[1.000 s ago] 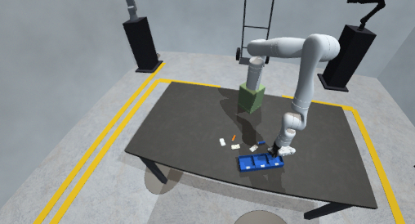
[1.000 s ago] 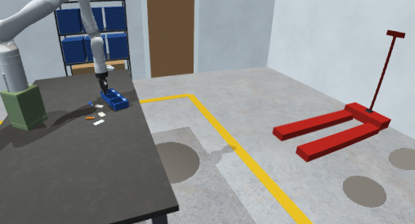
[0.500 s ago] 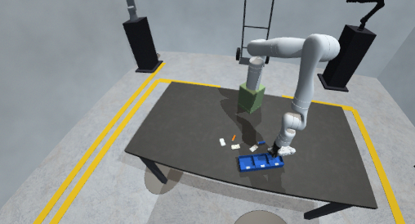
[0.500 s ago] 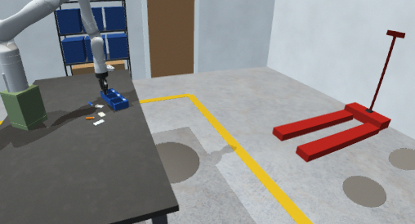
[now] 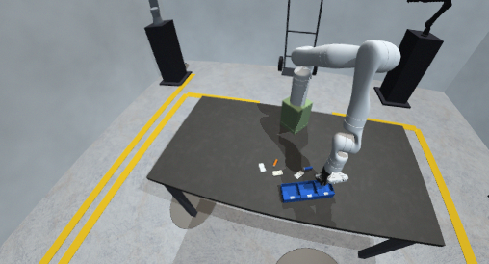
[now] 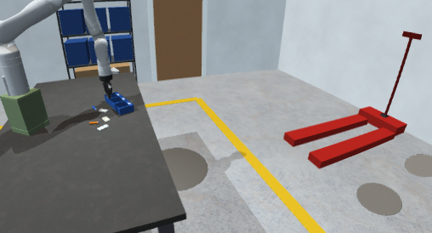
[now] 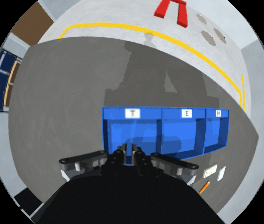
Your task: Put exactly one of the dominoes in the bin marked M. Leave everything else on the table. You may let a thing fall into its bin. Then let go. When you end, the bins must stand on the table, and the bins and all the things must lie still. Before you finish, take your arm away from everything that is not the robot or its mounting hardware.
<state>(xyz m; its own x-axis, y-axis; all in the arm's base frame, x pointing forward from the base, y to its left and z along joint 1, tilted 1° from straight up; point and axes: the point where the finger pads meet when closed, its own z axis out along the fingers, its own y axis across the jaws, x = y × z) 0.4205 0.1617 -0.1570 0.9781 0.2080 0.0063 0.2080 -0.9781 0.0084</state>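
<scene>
My gripper is now 120 mm to the left of the white domino, 50 mm past it and 30 mm above it. Round my hand: small orange piece: 250 mm to the right, 100 mm behind, 30 mm below; then small blue piece: 90 mm behind, 70 mm to the right, 30 mm below; then blue three-compartment bin: 80 mm to the right, 50 mm ahead, 20 mm below.
</scene>
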